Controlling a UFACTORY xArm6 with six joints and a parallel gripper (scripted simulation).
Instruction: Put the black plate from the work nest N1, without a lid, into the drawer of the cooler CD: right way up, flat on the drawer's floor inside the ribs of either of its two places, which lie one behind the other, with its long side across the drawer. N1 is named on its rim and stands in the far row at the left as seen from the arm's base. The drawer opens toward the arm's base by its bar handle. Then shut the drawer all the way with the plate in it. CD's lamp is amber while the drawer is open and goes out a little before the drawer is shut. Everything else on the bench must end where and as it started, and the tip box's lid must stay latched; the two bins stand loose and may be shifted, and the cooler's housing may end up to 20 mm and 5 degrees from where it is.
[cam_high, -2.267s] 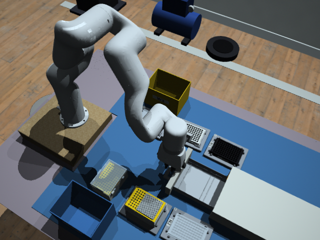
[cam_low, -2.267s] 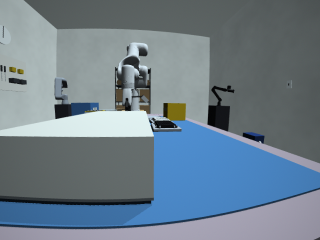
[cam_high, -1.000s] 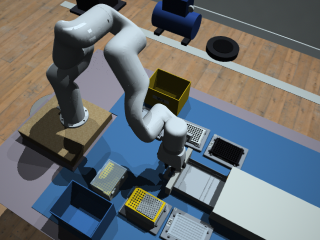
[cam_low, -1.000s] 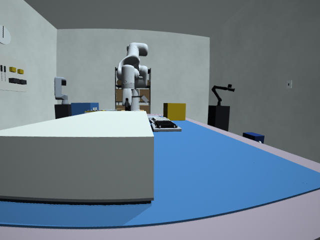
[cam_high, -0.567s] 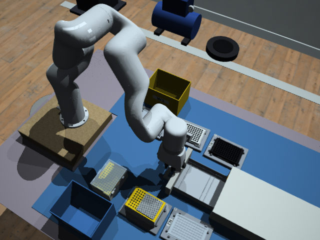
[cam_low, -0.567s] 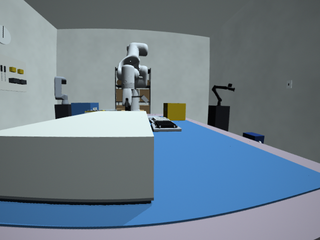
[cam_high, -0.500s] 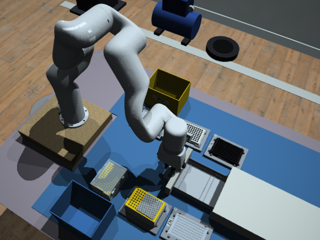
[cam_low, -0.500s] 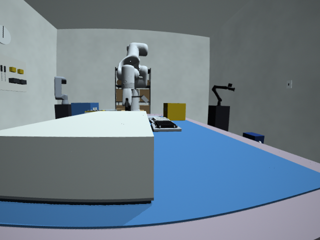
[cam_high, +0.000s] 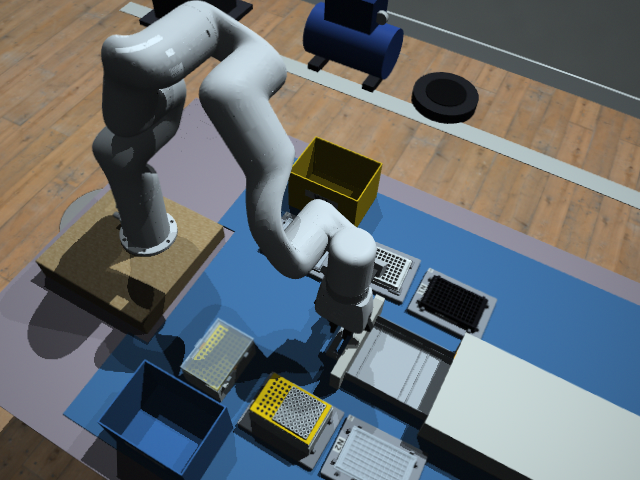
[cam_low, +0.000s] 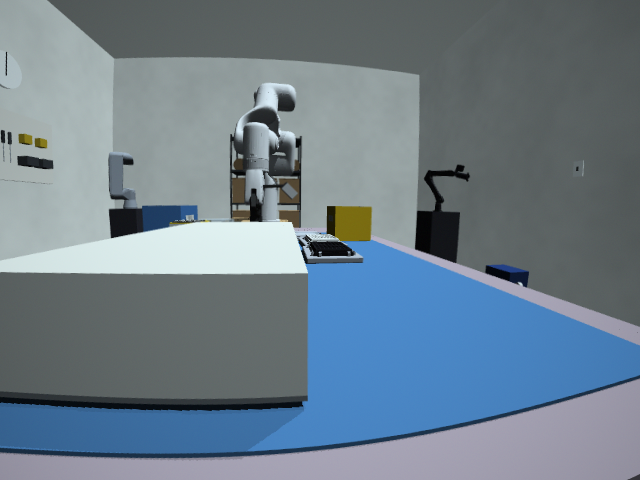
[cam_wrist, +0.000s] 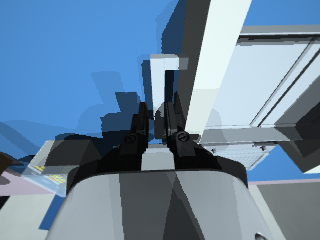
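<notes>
My hand is 190 mm to the right of the black plate, 170 mm short of it and 50 mm above it. Round my hand: yellow rack: 200 mm to the right, 10 mm below, 10 mm behind; cooler drawer: 140 mm ahead, 40 mm below; white plate: 190 mm to the right, 170 mm ahead, 50 mm below.
</notes>
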